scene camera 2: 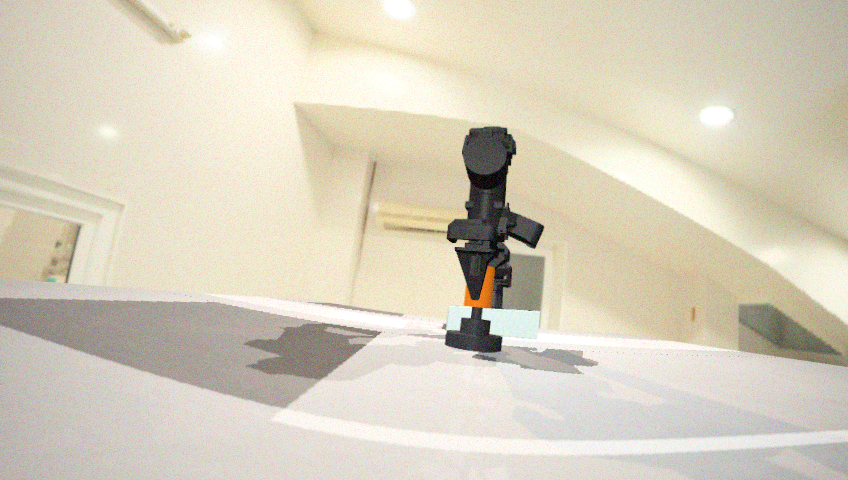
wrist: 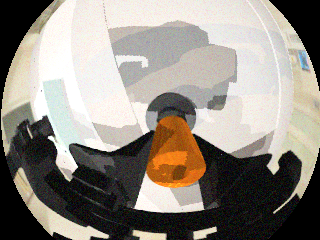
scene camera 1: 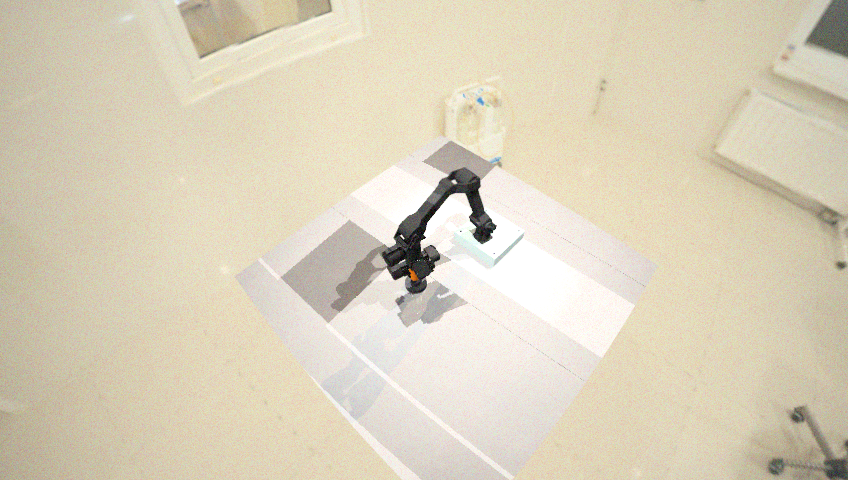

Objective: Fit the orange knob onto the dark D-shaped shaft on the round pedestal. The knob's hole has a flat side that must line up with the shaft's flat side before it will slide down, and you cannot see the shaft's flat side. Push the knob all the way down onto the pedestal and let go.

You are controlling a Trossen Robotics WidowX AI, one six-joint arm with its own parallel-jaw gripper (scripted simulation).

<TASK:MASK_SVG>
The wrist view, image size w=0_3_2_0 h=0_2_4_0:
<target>my gripper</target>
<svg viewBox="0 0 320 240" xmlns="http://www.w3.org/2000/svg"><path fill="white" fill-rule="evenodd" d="M52 235L56 240L73 240L71 237L68 239L68 237L59 235L59 233L53 232ZM21 149L21 168L41 203L85 228L89 225L109 236L91 236L89 240L139 240L139 236L133 236L133 229L167 233L165 240L195 240L195 231L213 227L216 232L196 240L268 240L300 201L295 193L285 203L299 184L303 163L292 151L280 156L280 168L272 173L267 167L272 153L239 159L192 133L207 165L204 175L197 180L204 209L161 213L135 209L155 129L111 152L69 144L69 153L77 165L72 180L65 179L57 167L59 151L48 137L36 133Z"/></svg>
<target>orange knob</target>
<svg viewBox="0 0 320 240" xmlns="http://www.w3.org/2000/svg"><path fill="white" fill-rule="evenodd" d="M165 117L165 119L156 124L151 144L151 155L149 155L145 171L147 171L149 180L153 181L153 183L167 188L185 187L185 185L199 180L204 175L207 165L205 165L203 155L201 155L200 149L197 147L195 137L189 131L187 121L176 116Z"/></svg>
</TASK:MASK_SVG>
